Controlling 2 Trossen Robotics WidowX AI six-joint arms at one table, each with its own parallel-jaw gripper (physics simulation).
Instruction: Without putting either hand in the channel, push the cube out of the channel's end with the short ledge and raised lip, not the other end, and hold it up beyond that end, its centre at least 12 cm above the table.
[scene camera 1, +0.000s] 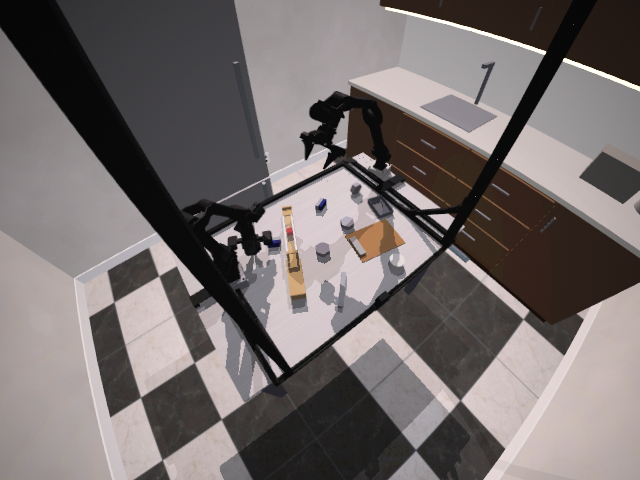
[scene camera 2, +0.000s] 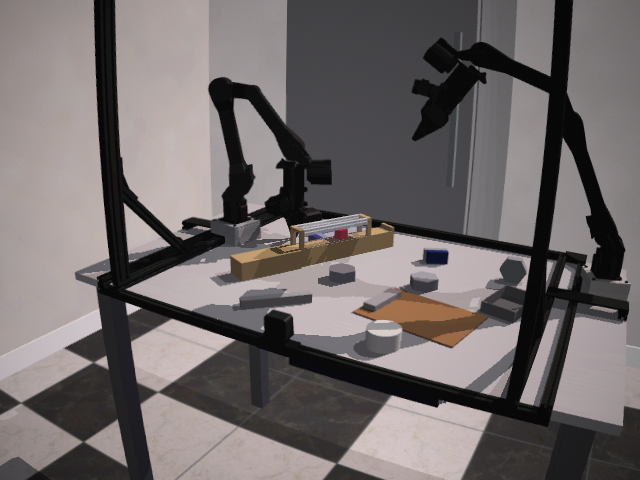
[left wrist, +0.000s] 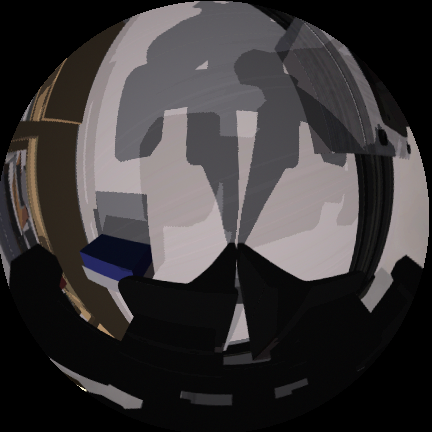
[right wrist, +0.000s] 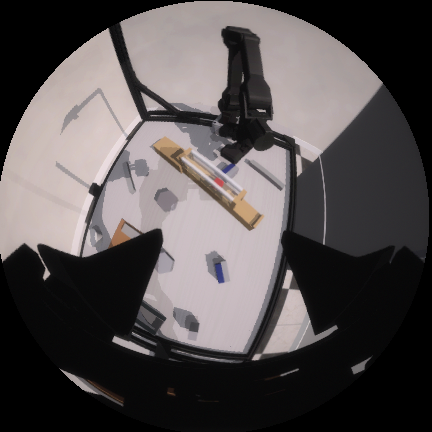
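The red cube (scene camera 1: 289, 231) (scene camera 2: 340, 234) (right wrist: 218, 182) sits inside the wooden channel (scene camera 1: 296, 286) (scene camera 2: 263, 263) (left wrist: 57, 185), under its pale rails. The short ledge (scene camera 1: 286, 210) (scene camera 2: 386, 229) (right wrist: 255, 219) with the raised lip is at the top in scene camera 1 and at the right in scene camera 2. My left gripper (left wrist: 234, 248) is shut and empty, low over the table beside the channel, near a blue-and-white block (scene camera 1: 275, 242) (left wrist: 117, 255) (right wrist: 229, 168). My right gripper (scene camera 1: 316, 162) (scene camera 2: 415, 138) (right wrist: 223, 236) is open and empty, high above the table's far side. A thin grey stick (right wrist: 265, 174) lies beyond the channel.
Another blue block (scene camera 1: 321, 204) (scene camera 2: 436, 256), hexagonal grey blocks (scene camera 1: 322, 250) (scene camera 1: 346, 223), a pale cylinder (scene camera 1: 396, 260) (scene camera 2: 383, 335), an orange mat (scene camera 1: 382, 240) (scene camera 2: 439, 322), a dark tray (scene camera 1: 379, 206) and a grey bar (scene camera 1: 342, 290) (scene camera 2: 294, 299) are on the table. Black frame posts surround it.
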